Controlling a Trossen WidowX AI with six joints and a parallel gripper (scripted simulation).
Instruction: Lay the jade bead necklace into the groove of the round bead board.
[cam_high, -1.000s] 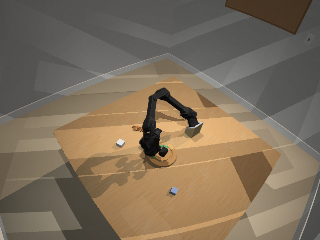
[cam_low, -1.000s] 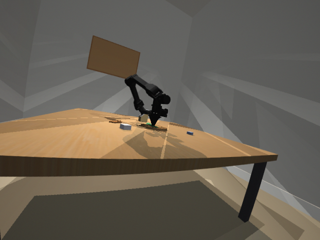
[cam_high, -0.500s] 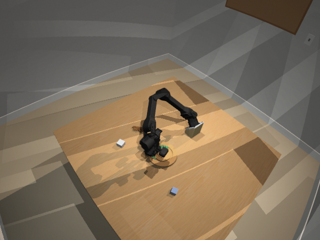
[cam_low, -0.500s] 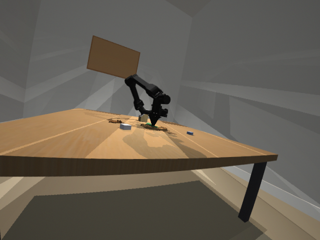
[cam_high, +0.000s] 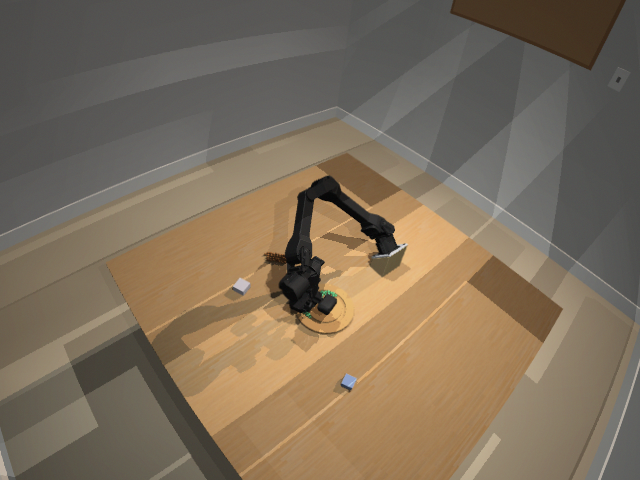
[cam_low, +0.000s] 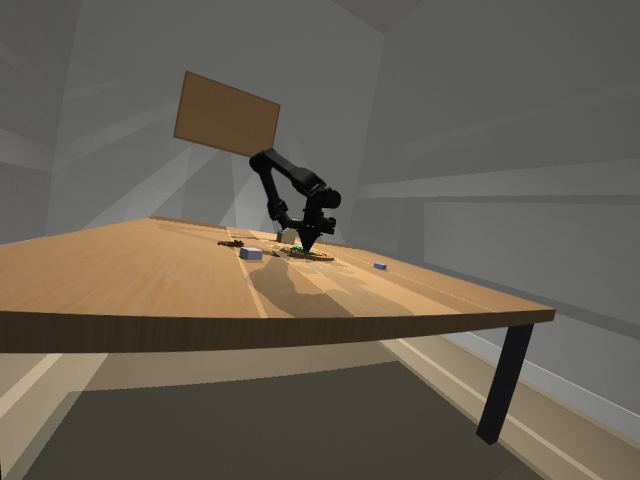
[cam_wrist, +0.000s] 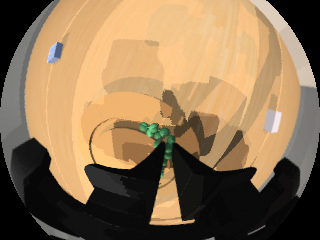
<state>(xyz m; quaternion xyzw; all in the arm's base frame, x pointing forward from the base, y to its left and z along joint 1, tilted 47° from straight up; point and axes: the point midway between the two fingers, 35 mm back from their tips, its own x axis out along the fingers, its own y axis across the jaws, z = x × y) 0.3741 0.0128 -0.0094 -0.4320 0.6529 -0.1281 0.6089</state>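
Now: gripper tip 6 cm past the round wooden bead board, 3 cm to the right of it and 1 cm above it. Also, from my gripper tip: blue block: 3 cm ahead, 29 cm to the left, 1 cm below; pale grey block: 14 cm ahead, 19 cm to the right, 1 cm below.
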